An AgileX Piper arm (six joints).
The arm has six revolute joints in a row. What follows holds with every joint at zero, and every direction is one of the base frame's.
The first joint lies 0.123 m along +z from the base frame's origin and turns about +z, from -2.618 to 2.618 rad.
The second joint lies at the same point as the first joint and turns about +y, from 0 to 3.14 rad.
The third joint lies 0.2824 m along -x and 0.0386 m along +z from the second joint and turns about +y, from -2.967 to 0 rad.
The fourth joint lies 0.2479 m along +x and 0.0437 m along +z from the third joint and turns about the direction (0.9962, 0, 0.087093), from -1.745 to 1.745 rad.
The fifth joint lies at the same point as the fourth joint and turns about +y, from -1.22 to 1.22 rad.
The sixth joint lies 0.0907 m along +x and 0.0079 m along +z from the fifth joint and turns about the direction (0.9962, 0, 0.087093), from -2.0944 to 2.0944 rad.
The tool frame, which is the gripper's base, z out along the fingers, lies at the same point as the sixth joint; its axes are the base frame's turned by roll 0, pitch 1.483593 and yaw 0 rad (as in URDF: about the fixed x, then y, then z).
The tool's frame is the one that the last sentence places.
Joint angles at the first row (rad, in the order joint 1, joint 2, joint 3, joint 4, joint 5, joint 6):
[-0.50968, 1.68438, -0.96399, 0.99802, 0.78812, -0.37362]
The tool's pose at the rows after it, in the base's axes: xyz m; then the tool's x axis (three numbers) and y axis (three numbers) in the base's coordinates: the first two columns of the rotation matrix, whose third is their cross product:
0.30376 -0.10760 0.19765 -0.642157 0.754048 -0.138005 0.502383 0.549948 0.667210
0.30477 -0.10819 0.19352 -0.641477 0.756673 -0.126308 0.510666 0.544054 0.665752
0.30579 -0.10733 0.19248 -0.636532 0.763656 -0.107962 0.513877 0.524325 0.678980
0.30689 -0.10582 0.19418 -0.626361 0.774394 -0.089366 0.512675 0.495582 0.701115
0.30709 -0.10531 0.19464 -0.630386 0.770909 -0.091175 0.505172 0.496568 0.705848
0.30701 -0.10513 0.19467 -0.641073 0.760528 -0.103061 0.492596 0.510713 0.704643
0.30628 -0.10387 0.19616 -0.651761 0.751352 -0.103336 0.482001 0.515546 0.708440
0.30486 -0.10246 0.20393 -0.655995 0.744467 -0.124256 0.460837 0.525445 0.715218
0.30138 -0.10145 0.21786 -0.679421 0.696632 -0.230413 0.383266 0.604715 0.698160
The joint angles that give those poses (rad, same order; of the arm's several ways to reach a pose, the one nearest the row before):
[-0.50967, 1.69913, -0.96399, 0.99802, 0.78829, -0.38597]
[-0.50969, 1.71235, -0.96398, 1.00040, 0.78646, -0.38598]
[-0.50967, 1.71885, -0.96400, 1.02130, 0.79609, -0.38596]
[-0.50968, 1.71887, -0.96398, 1.05520, 0.80954, -0.38601]
[-0.50967, 1.71884, -0.96399, 1.06325, 0.81464, -0.39657]
[-0.50969, 1.71888, -0.96399, 1.06328, 0.81692, -0.41556]
[-0.50968, 1.71497, -0.96401, 1.06326, 0.83060, -0.42314]
[-0.50969, 1.69261, -0.96577, 1.06541, 0.83940, -0.42942]
[-0.50969, 1.64664, -0.96576, 1.05790, 0.82876, -0.50687]

